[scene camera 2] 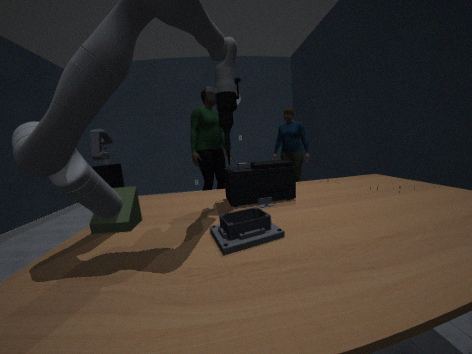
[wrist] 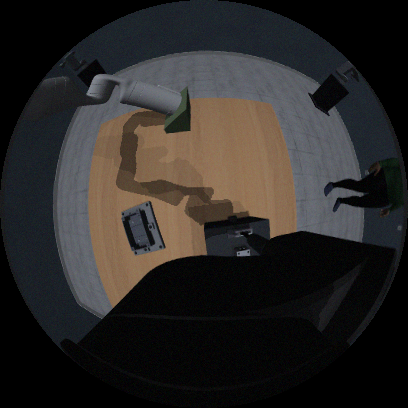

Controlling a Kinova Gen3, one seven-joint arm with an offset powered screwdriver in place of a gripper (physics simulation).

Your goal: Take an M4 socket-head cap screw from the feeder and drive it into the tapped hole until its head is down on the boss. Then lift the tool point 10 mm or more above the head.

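The black screw feeder stands on the table, with a small silver part at the left of its top in the scene view. My screwdriver points down, its tip at or just above that end of the feeder. Whether the tip touches the feeder, or bears a screw, is too small and dark to tell. A grey base plate with a dark open housing lies in front of the feeder in the scene view, apart from the tool. The tapped hole and its boss cannot be made out for certain.
A green wedge block sits under the arm's base on the wooden table. A small light bracket lies at the feeder's foot. Small dark specks lie at the table's far right. Two people stand behind the table.
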